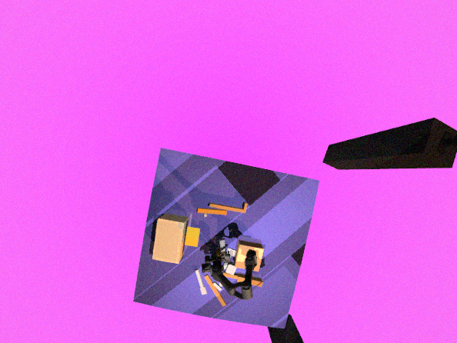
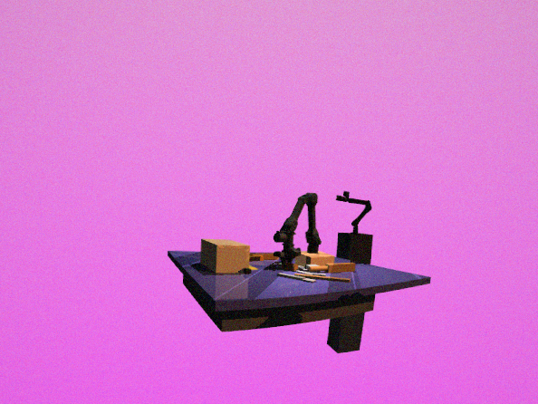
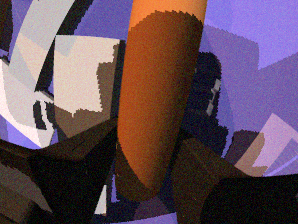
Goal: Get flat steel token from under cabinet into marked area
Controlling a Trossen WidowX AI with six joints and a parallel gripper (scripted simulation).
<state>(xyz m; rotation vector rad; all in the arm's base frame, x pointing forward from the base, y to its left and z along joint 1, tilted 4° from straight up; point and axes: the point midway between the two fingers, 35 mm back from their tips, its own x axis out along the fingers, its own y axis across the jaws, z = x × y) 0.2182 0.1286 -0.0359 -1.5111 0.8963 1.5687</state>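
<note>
The grey bar is 50 mm to the right of my gripper tip and 20 mm behind it. From my gripper tip the other things lie so: orange stick (300 mm to the left, 100 mm behind); then small white piece (250 mm to the left, 100 mm behind); then orange block (230 mm behind, 110 mm to the left, 10 mm above).
</note>
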